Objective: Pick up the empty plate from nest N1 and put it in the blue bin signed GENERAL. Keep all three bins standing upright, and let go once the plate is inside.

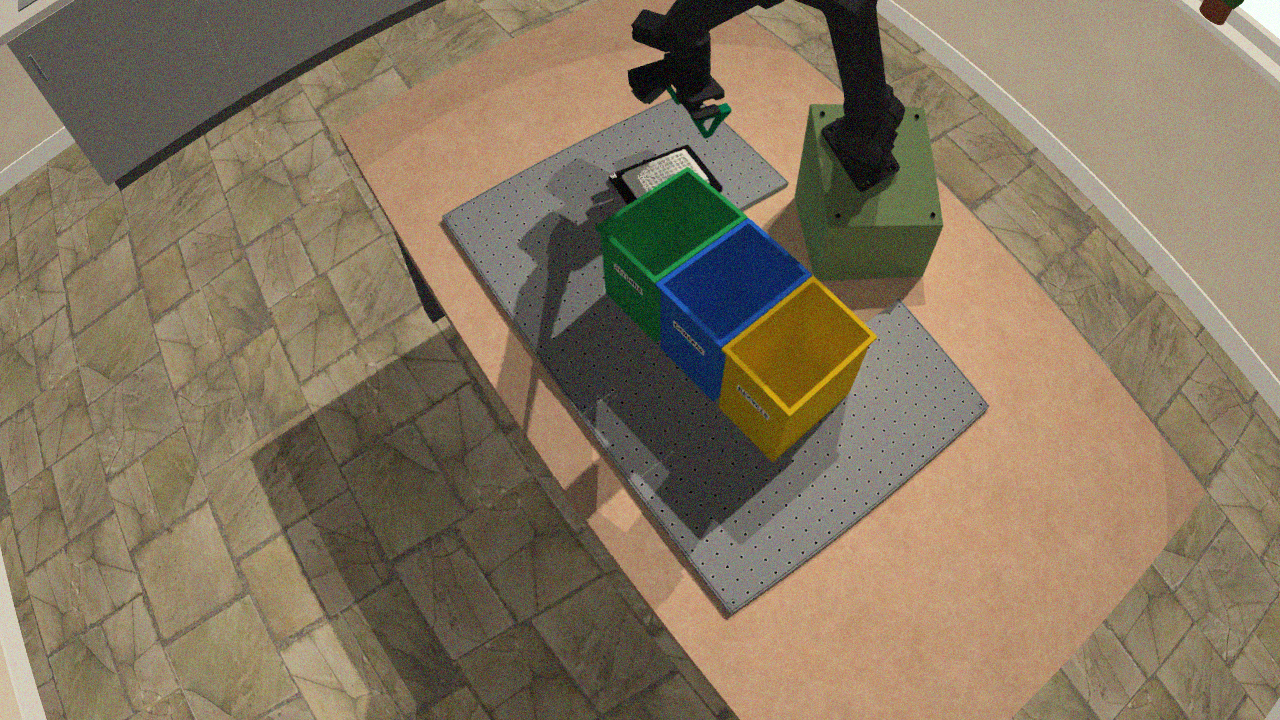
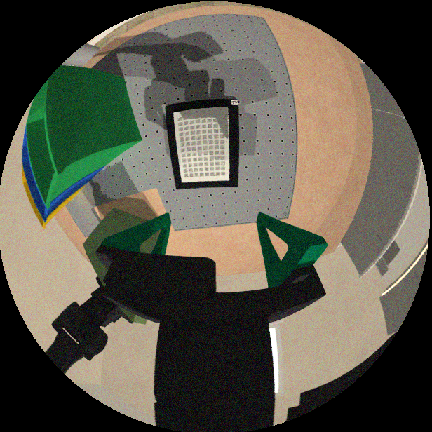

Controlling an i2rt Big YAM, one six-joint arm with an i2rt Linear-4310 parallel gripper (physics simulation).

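Places are measured from the arm's base along level axes (x back, y up, z left), in millimetres.
Pixels of known places: gripper, fingertip midpoint: [image 1: 693, 119]; arm's base at its link origin: [image 1: 859, 150].
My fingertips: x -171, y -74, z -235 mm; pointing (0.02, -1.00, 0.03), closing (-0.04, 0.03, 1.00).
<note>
Ahead of a thing's pixels: the offset from my fingertips to its top centre. "*": to the spot under its first point. Level surfaces: height alone.
The white gridded plate @[dy -101, dx -65, dz +18 mm] [image 1: 666, 171] [image 2: 205, 150] lies flat in the black-framed nest @[* dy -127, dx +29, dz +3 mm] [image 1: 706, 161] [image 2: 233, 150], behind the green bin; the nest's small label is too small to read. The blue bin @[dy +53, dx -137, dz +341 mm] [image 1: 735, 282] [image 2: 46, 212] stands upright between the green bin @[dy +53, dx -165, dz +213 mm] [image 1: 677, 223] [image 2: 87, 120] and the yellow bin @[dy +53, dx -110, dz +470 mm] [image 1: 796, 344], which are upright too. The bins' signs are blurred. My gripper [image 1: 691, 112] [image 2: 213, 217] is open and empty, its green fingers wide apart. It hangs above the far end of the board, beyond the nest from the bins.
The grey perforated board @[dy -127 mm] [image 1: 913, 385] [image 2: 270, 150] lies on the tan table @[dy -140 mm] [image 1: 1029, 501] [image 2: 325, 125] under the bins and nest. The green pedestal [image 1: 872, 255] carries the arm and stands beside the bins. The arm's shadow falls across the board near the nest.
</note>
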